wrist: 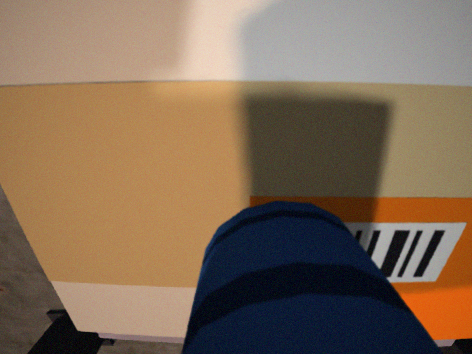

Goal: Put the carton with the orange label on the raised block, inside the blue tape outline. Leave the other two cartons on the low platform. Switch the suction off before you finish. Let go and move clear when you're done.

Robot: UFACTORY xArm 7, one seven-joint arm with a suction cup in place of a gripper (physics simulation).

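Note:
The carton with the orange label fills most of the wrist view, with a tan band between pale bands. Its orange label and a white barcode patch show at the lower right. My dark blue suction cup has its tip against the carton, at the label's upper left, and holds it. The cup hides part of the label and barcode. The blue tape outline and the other two cartons do not show. A thin pale edge shows below the carton; I cannot tell what it belongs to.
Brown wood-like floor shows at the left, beyond the carton's side. A black object shows at the lower left, partly behind the carton, and a small dark piece at the lower right corner. A shadow falls across the carton.

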